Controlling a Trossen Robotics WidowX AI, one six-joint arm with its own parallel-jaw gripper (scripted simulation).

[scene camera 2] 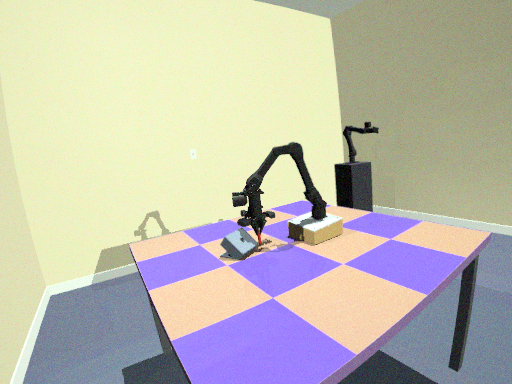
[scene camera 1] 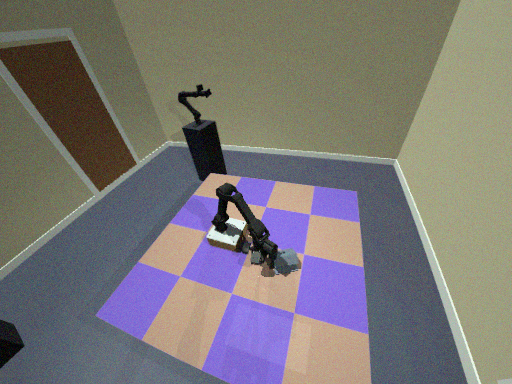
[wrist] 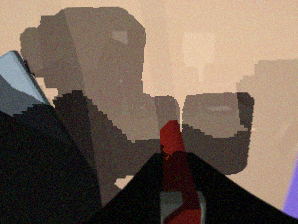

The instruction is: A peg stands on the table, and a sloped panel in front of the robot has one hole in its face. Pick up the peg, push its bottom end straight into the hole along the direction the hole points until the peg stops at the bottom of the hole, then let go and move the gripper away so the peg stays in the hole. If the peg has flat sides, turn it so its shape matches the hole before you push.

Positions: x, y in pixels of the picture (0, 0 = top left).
Labels:
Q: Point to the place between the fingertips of my gripper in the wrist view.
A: At 172, 160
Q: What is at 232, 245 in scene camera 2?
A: A grey sloped panel.

